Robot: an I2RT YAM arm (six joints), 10 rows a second.
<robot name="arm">
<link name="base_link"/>
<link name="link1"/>
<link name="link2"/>
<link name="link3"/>
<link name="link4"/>
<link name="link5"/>
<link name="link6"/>
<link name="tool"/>
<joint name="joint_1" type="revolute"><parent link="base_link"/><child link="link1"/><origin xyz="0 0 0.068" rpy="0 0 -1.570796"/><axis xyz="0 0 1"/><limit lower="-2.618" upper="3.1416"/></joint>
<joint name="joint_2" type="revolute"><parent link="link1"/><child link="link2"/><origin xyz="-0.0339 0.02 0.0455" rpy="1.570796 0 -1.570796"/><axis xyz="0 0 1"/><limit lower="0" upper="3.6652"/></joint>
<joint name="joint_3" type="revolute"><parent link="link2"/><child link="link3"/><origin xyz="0.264 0 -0.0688" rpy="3.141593 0 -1.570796"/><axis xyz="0 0 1"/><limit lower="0" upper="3.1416"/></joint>
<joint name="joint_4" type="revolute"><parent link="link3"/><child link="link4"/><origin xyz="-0.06 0.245 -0.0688" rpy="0 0 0"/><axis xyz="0 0 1"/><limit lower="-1.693" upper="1.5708"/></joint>
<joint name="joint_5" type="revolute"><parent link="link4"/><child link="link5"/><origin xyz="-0.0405 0.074 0.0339" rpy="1.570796 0 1.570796"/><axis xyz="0 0 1"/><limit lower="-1.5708" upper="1.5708"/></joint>
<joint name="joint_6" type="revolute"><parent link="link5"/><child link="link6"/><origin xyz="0.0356 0 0.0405" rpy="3.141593 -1.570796 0"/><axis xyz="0 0 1"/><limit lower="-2.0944" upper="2.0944"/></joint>
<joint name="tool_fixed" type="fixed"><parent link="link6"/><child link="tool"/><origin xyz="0 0 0" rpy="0 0 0"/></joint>
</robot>
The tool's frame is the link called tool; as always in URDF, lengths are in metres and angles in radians.
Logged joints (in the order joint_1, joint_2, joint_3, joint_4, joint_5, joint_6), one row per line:
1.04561, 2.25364, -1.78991, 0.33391, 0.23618, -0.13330
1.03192, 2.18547, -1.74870, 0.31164, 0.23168, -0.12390
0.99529, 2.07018, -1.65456, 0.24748, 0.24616, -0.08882
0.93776, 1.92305, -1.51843, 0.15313, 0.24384, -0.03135
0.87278, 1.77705, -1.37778, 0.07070, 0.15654, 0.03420
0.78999, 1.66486, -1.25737, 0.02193, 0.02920, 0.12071
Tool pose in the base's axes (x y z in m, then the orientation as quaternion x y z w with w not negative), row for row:
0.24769, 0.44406, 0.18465, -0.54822, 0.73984, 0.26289, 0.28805
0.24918, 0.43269, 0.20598, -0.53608, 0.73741, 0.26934, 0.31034
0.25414, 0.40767, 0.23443, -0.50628, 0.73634, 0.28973, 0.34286
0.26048, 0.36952, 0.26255, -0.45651, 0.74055, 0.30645, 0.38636
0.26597, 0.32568, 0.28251, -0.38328, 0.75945, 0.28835, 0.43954
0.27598, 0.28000, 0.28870, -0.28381, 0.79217, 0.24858, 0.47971
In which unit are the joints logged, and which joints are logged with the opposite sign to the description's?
The joints are logged in radians. Opposite sign: joint_3, joint_4, joint_5.
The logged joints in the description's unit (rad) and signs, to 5 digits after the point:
1.04561, 2.25364, 1.78991, -0.33391, -0.23618, -0.13330
1.03192, 2.18547, 1.74870, -0.31164, -0.23168, -0.12390
0.99529, 2.07018, 1.65456, -0.24748, -0.24616, -0.08882
0.93776, 1.92305, 1.51843, -0.15313, -0.24384, -0.03135
0.87278, 1.77705, 1.37778, -0.07070, -0.15654, 0.03420
0.78999, 1.66486, 1.25737, -0.02193, -0.02920, 0.12071

